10 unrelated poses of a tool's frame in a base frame.
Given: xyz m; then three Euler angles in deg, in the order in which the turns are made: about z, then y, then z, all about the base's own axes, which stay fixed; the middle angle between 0 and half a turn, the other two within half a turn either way.
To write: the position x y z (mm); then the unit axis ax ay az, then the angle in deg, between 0 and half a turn. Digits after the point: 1 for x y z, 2 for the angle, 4 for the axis.
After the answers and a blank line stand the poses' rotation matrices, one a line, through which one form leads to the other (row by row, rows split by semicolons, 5 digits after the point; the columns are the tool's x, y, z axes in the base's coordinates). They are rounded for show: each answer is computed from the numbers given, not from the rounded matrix.
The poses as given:
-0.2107, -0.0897, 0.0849, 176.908, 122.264, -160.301
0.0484, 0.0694, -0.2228, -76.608, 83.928, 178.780
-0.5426, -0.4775, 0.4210, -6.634, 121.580, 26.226
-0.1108, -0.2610, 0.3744, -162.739, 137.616, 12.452
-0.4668, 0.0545, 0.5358, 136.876, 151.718, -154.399
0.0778, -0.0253, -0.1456, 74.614, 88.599, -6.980
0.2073, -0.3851, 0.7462, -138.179, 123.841, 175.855
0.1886, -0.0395, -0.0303, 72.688, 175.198, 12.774
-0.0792, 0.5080, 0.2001, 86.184, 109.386, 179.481
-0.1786, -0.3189, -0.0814, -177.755, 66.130, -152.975
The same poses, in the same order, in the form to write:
-210.7, -89.7, 84.9, 0.1970, -0.9772, 0.0794, 122.93
48.4, 69.4, -222.8, -0.5984, -0.4624, 0.6543, 124.31
-542.6, -477.5, 421.0, -0.2816, 0.9549, 0.0947, 122.51
-110.8, -261.0, 374.4, -0.9356, 0.0393, -0.3509, 169.36
-466.8, 54.5, 535.8, 0.5640, -0.8249, -0.0383, 152.05
77.8, -25.3, -145.6, 0.5676, 0.6576, 0.4954, 107.03
207.3, -385.1, 746.2, -0.3848, -0.9073, 0.1698, 127.09
188.6, -39.5, -30.3, 0.4991, 0.8660, 0.0284, 176.47
-79.2, 508.0, 200.1, 0.6453, -0.6092, -0.4609, 133.73
-178.6, -318.9, -81.4, 0.2000, -0.9105, 0.3618, 71.64

-0.48367 -0.36370 -0.79611; -0.23046 0.93040 -0.28503; 0.84437 0.04561 -0.53382
-0.00378 -0.10781 -0.99416; 0.97311 -0.22937 0.02117; -0.23031 -0.96735 0.10578
-0.41558 -0.49323 0.76421; -0.33351 0.86432 0.37647; -0.84621 -0.09842 -0.52369
0.75277 -0.00811 0.65824; -0.13765 -0.97976 0.14535; 0.64374 -0.20002 -0.73864
-0.28427 -0.85826 -0.42730; -0.89420 0.39810 -0.20473; 0.34582 0.32389 -0.88063
0.12361 0.00884 0.99229; 0.95623 0.26622 -0.12149; -0.26524 0.96387 0.02445
-0.36573 0.42423 -0.82841; 0.69506 0.71644 0.06004; 0.61898 -0.55384 -0.55689
-0.50028 0.86201 0.08164; 0.86550 0.50056 0.01851; -0.02491 0.07992 -0.99649
0.01305 -0.33178 -0.94327; -0.99794 -0.06355 0.00854; -0.06278 0.94121 -0.33193
0.34240 -0.46815 -0.81461; 0.21862 0.88292 -0.41551; 0.91376 -0.03582 0.40466

